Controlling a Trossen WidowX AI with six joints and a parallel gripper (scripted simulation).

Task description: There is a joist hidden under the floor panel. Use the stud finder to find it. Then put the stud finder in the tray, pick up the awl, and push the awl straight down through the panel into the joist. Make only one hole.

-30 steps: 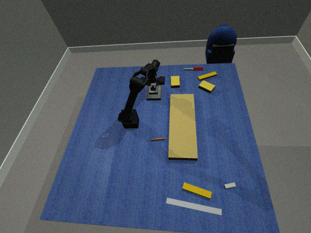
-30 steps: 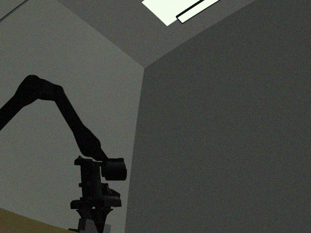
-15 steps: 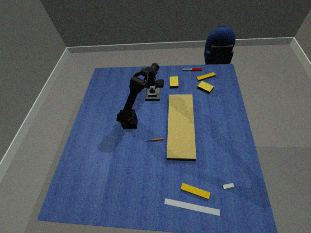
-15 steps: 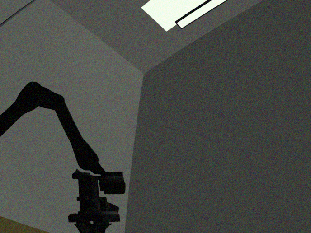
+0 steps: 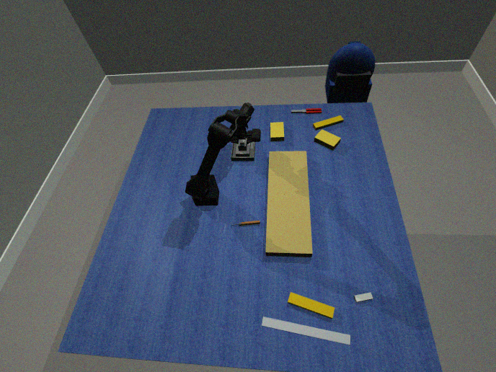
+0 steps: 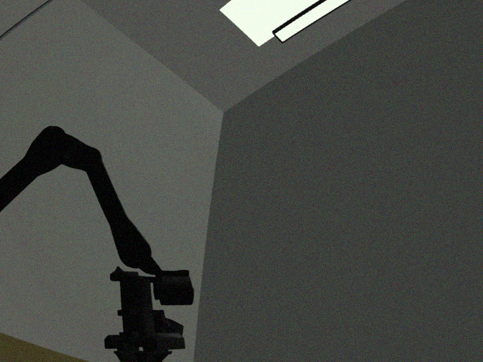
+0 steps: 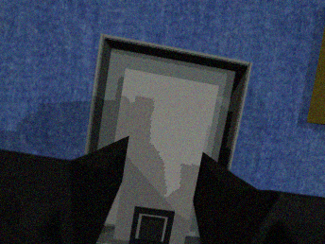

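My gripper tip is now 10 mm to the left of the grey tray and 20 mm above it. Also, from my gripper tip: stud finder (20 mm to the right, 20 mm above); square light (40 mm to the right, 30 mm above); orange-handled awl (70 mm ahead, 440 mm to the right, 20 mm below).
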